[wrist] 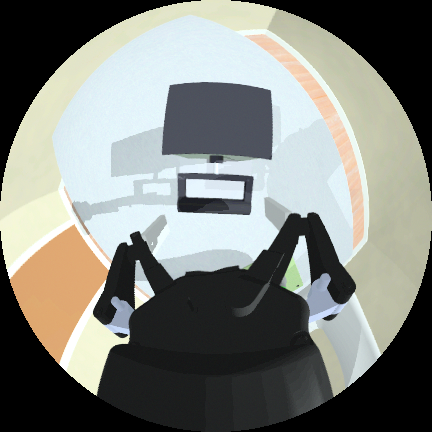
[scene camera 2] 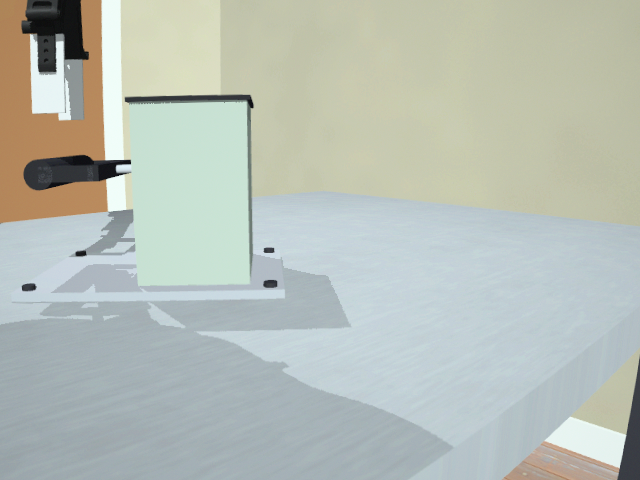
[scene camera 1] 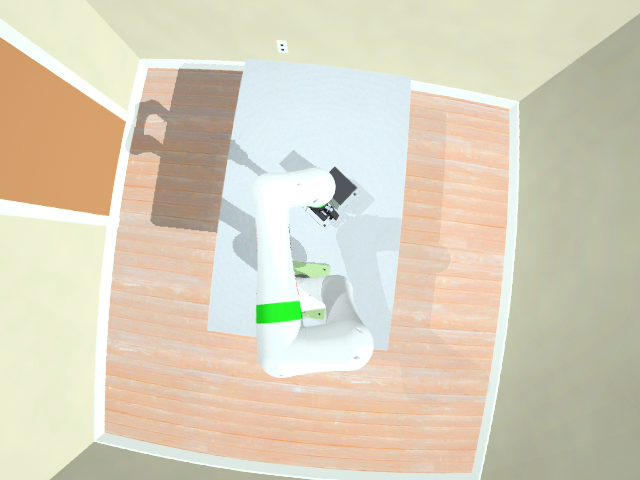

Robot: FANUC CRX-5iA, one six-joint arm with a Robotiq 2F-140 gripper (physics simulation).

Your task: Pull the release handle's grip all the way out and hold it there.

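Observation:
The release handle is a black rectangular frame whose thick grip bar (scene camera 2: 39,174) (wrist: 240,207) stands out level from the side of a pale green housing (scene camera 2: 191,191) with a dark top (scene camera 1: 342,186) (wrist: 217,120). A short stretch of white rod (scene camera 2: 124,168) (wrist: 216,168) shows between frame and housing. My gripper (scene camera 1: 330,211) (scene camera 2: 60,115) (wrist: 214,214) is open and empty, fingers pointing down. In the second scene view its fingertips hang above the grip bar, apart from it. In the wrist view the grip bar lies between the two spread fingers. In the first scene view the arm and gripper largely hide the handle.
The housing stands on a pale baseplate (scene camera 2: 155,296) with black bolts, on a light grey table (scene camera 1: 330,113) (scene camera 2: 439,289). The white arm (scene camera 1: 273,242) reaches over the table from its base beside green plates (scene camera 1: 316,269). A wall lies beyond the table's far edge.

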